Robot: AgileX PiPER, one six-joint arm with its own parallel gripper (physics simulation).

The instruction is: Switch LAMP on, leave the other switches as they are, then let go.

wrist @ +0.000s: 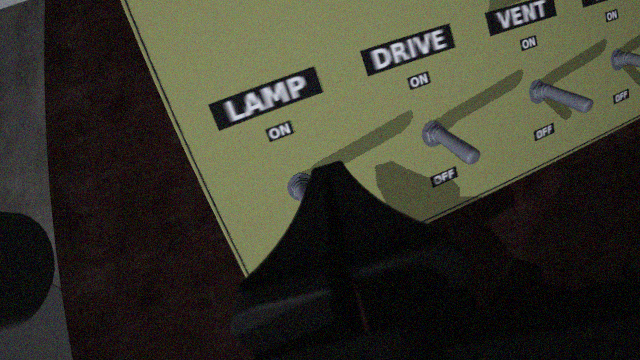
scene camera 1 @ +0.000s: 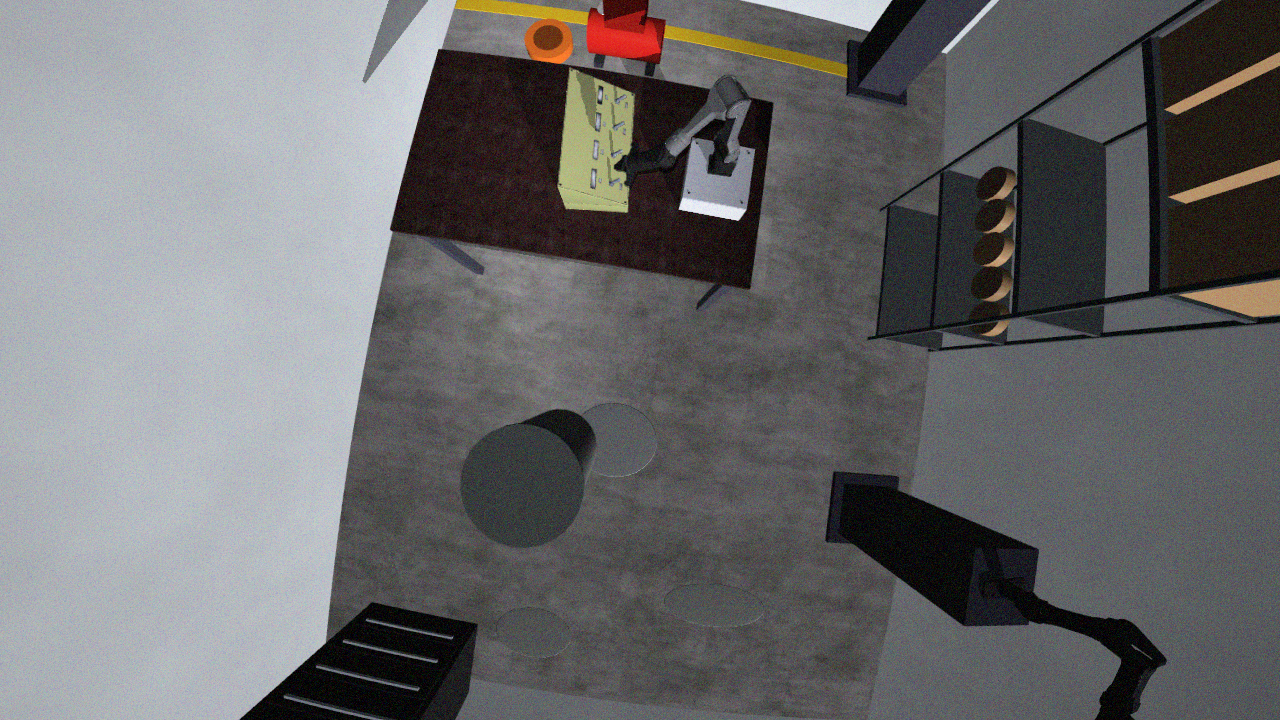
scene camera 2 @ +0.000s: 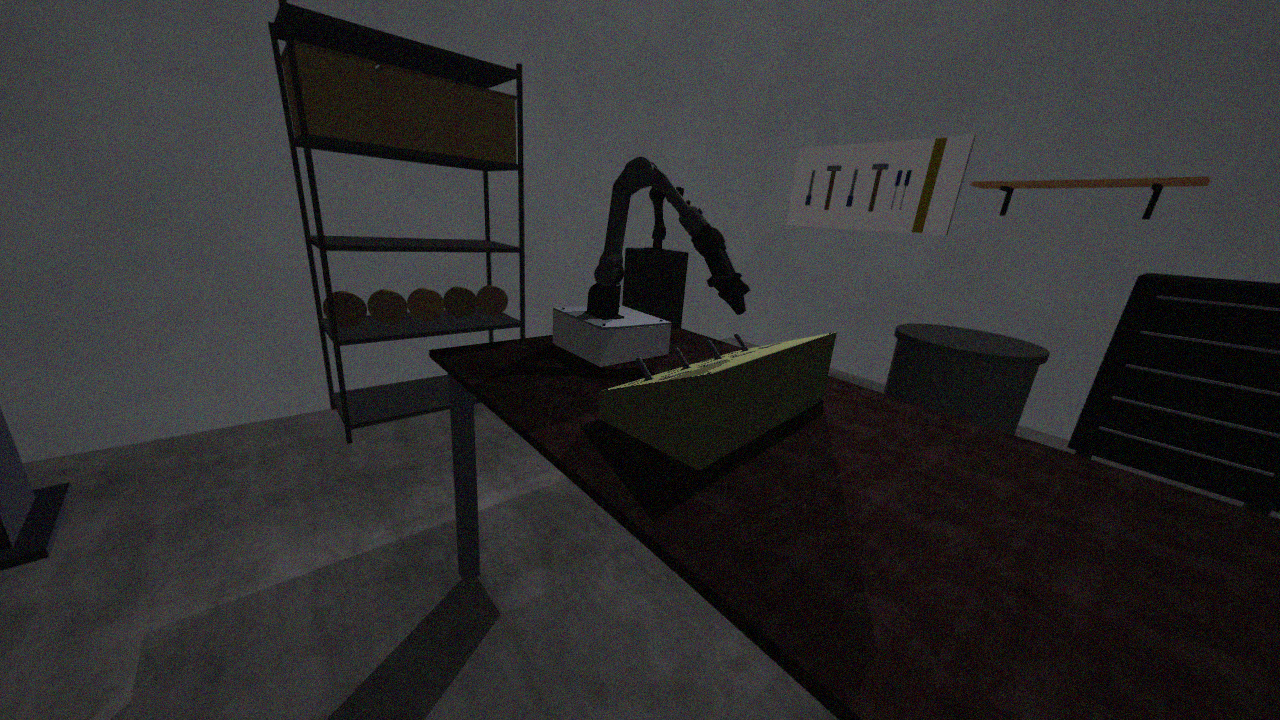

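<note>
The yellow-green switch panel (scene camera 1: 577,147) (scene camera 2: 716,416) (wrist: 175,65) stands on the table. The LAMP switch (scene camera 2: 741,342) (wrist: 298,186) is the end one; the wrist view shows its base, while my fingers hide most of the lever. In scene camera 2 it leans toward the arm's side, like the others. The DRIVE switch (wrist: 454,144) and VENT switch (wrist: 562,96) lean toward OFF. A fourth switch (wrist: 625,60) is partly cut off. My gripper (scene camera 1: 619,167) (scene camera 2: 740,310) (wrist: 332,182) is shut and empty, its tips just above the LAMP lever.
The arm's white base box (scene camera 1: 716,183) (scene camera 2: 608,335) stands on the dark table (scene camera 1: 483,152) (scene camera 2: 939,555), on the lever side of the panel. A shelf rack (scene camera 2: 520,205), a grey bin (scene camera 1: 521,483) (scene camera 2: 966,376) and a red tank (scene camera 1: 624,35) stand off the table.
</note>
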